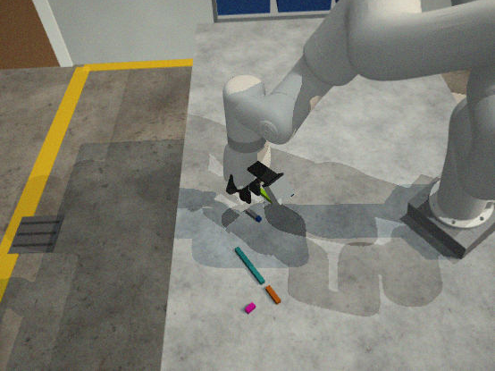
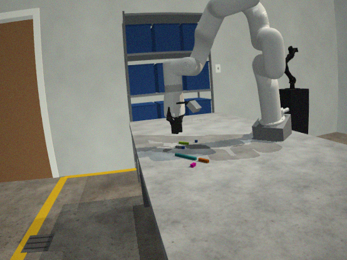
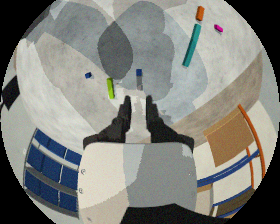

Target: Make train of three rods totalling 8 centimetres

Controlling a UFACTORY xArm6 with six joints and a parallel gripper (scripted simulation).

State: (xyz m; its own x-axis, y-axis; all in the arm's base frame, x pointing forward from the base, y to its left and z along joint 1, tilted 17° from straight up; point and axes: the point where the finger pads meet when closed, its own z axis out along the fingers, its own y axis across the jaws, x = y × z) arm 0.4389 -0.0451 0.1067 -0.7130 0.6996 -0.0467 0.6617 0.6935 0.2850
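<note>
Now: hand 21 cm to the right of the orange rod, 8 cm above it and 5 cm past it. The rest, counted from my hand: turquoise rod 14 cm to the left, 8 cm below; grey rod 8 cm below; lime rod 8 cm below, 5 cm to the right, 4 cm behind.
</note>
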